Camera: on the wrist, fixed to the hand. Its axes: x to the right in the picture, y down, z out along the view.
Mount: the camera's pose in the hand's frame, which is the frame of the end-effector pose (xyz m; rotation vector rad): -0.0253 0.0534 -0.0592 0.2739 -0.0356 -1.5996
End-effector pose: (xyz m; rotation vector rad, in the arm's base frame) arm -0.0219 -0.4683 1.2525 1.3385 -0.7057 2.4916
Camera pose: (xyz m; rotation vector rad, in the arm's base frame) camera -0.0724 -0.4832 1.1875 1.1778 0.6028 1.2068
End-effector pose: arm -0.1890 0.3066 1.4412 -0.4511 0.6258 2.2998
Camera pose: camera -0.2009 0.2263 1.4210 -0.4874 0.2998 0.6909
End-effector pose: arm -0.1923 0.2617 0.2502 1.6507 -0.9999 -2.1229
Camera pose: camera -0.1397 0.2172 0.2977 -1.5539 -0.1880 1.3714
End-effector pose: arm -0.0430 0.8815 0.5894 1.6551 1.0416 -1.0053
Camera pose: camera 0.0087 0.9206 0.6422 -0.6350 -2.1655 2.0273
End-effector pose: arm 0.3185 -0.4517 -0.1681 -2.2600 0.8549 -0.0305
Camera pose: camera 0.2532 -0.5014 -0.1519 -2.0616 -1.0488 -0.7473
